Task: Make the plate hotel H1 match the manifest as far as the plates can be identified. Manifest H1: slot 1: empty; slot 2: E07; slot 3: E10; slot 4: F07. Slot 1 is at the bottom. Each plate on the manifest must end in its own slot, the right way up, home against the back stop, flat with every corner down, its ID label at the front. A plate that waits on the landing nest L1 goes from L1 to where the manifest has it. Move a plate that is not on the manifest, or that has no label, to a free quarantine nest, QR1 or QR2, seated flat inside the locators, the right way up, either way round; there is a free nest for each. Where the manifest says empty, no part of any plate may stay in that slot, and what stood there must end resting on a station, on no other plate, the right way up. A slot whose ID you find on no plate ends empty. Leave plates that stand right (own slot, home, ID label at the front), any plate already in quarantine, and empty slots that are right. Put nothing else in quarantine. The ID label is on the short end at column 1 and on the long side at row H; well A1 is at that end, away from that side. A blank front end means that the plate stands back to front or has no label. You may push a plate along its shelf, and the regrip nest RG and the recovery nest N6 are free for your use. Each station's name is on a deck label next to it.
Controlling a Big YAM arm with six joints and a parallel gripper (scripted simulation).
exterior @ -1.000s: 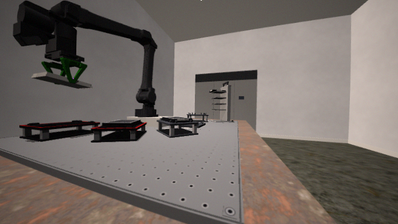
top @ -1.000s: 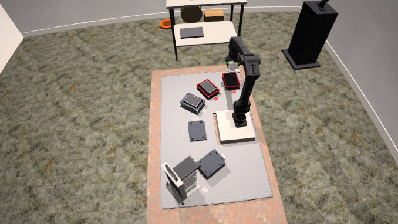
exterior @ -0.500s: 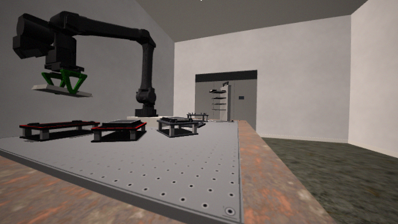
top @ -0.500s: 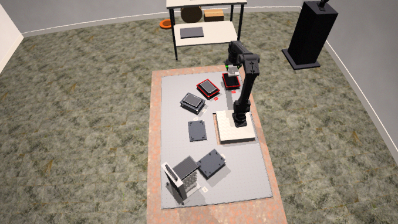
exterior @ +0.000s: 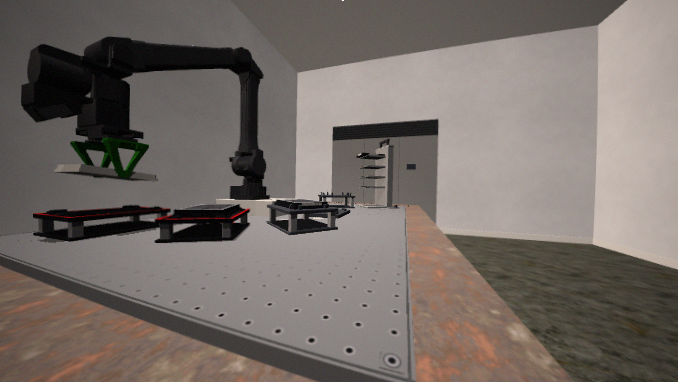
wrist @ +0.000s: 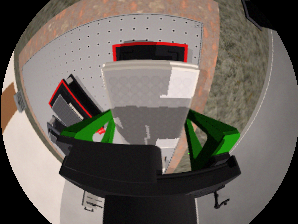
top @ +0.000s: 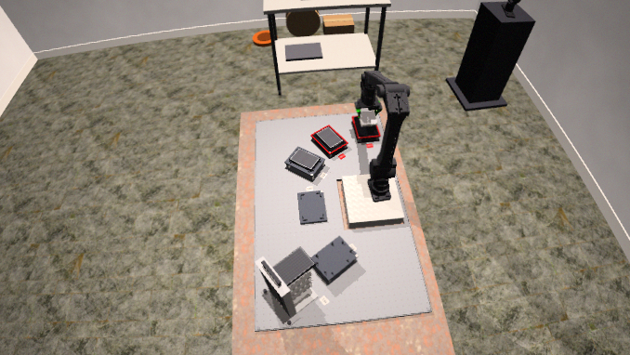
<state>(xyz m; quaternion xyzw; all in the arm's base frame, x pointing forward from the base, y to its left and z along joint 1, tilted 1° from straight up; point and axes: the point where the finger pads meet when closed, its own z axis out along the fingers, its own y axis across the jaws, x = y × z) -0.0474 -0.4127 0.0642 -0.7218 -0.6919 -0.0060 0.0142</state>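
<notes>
My gripper is now right at the white plate. From my hand the other things lie so: plate hotel H1: 830 mm to the left, 550 mm ahead, 40 mm above; then N6 deck label: 360 mm ahead, 310 mm to the left, 120 mm below; then H1 deck label: 850 mm to the left, 390 mm ahead, 120 mm below.
</notes>
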